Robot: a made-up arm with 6 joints. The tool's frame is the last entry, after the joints. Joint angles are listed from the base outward.
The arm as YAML. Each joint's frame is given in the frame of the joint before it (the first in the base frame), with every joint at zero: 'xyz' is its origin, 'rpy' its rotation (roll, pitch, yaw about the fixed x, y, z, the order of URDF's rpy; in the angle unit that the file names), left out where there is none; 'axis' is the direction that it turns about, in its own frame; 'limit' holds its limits. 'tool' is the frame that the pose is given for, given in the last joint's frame.
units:
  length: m
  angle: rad
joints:
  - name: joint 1
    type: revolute
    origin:
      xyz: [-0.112, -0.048, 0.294]
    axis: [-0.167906, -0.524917, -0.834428]
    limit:
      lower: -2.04
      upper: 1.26
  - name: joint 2
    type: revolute
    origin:
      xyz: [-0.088, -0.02, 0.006]
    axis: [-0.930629, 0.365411, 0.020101]
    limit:
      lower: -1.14
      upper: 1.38
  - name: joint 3
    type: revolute
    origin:
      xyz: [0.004, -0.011, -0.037]
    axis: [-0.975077, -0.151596, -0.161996]
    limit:
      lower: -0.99
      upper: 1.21
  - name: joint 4
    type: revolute
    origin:
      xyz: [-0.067, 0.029, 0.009]
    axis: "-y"
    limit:
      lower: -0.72
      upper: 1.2
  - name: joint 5
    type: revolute
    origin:
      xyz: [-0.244, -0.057, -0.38]
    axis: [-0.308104, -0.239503, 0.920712]
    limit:
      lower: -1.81
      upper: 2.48
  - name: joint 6
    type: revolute
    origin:
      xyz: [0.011, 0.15, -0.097]
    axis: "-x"
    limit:
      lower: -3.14
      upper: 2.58
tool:
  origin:
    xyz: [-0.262, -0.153, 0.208]
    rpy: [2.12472, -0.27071, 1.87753]
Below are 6 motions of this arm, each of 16 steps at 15 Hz.
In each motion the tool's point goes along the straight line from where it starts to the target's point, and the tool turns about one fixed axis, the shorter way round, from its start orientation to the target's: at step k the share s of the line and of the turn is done. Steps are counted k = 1, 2, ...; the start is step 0. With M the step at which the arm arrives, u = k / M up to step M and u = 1 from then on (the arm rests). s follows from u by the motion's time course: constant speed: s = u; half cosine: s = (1 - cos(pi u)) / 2; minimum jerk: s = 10 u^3 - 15 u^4 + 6 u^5.
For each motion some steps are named. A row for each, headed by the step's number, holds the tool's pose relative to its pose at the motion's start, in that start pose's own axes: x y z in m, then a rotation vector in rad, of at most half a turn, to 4 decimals.
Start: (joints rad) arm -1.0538 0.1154 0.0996 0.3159 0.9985 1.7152
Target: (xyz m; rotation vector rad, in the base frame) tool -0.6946 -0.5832 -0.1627 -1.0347 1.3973 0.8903
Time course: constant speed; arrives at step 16
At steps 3, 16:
3: 0.0082 0.0121 0.0241 -0.0090 -0.0026 0.0109
16: 0.0440 0.0645 0.1285 -0.0480 -0.0140 0.0580

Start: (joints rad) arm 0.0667 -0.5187 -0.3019 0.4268 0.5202 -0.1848
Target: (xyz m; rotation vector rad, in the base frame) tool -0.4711 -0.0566 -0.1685 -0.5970 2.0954 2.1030
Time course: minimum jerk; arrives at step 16
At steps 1, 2, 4, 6, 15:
1: -0.0001 0.0004 -0.0002 0.0011 0.0021 -0.0008
2: -0.0011 0.0031 -0.0018 0.0076 0.0155 -0.0056
4: -0.0070 0.0200 -0.0114 0.0491 0.0999 -0.0361
6: -0.0185 0.0532 -0.0303 0.1304 0.2657 -0.0961
15: -0.0670 0.1928 -0.1097 0.4728 0.9633 -0.3484

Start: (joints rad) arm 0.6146 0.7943 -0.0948 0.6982 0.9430 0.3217
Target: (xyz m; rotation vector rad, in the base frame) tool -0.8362 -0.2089 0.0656 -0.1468 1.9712 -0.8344
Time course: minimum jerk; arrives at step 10
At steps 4, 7, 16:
4: -0.0199 0.0154 -0.0702 0.1384 0.0070 -0.1572
7: -0.0525 0.0407 -0.1850 0.3650 0.0185 -0.4144
16: -0.0627 0.0487 -0.2210 0.4361 0.0221 -0.4952

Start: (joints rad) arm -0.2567 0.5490 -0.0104 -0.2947 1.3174 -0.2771
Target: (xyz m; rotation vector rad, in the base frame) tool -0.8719 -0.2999 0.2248 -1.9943 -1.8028 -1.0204
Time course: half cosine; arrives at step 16
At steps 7, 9, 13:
7: 0.0666 0.0279 0.1468 -0.3511 -0.1521 0.4483
9: 0.0989 0.0415 0.2180 -0.5212 -0.2258 0.6656
13: 0.1515 0.0636 0.3341 -0.7988 -0.3460 1.0201

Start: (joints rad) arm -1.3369 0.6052 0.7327 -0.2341 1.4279 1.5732
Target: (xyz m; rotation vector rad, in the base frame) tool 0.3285 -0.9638 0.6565 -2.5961 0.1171 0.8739
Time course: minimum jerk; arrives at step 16
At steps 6, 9, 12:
6: 0.0442 -0.0652 -0.0373 -0.0487 -0.1090 -0.1254
9: 0.0989 -0.1459 -0.0834 -0.1090 -0.2440 -0.2806
12: 0.1440 -0.2124 -0.1214 -0.1586 -0.3551 -0.4083

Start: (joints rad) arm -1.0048 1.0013 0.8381 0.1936 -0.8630 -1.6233
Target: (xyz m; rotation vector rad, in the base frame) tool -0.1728 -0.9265 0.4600 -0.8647 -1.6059 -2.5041
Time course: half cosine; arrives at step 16
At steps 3, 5, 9, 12, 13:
3: 0.0236 0.0003 -0.0068 -0.0394 0.0062 -0.0186
5: 0.0623 0.0007 -0.0180 -0.1039 0.0164 -0.0490
9: 0.1674 0.0018 -0.0483 -0.2793 0.0441 -0.1317
12: 0.2391 0.0026 -0.0690 -0.3989 0.0630 -0.1881
13: 0.2566 0.0028 -0.0740 -0.4280 0.0676 -0.2018

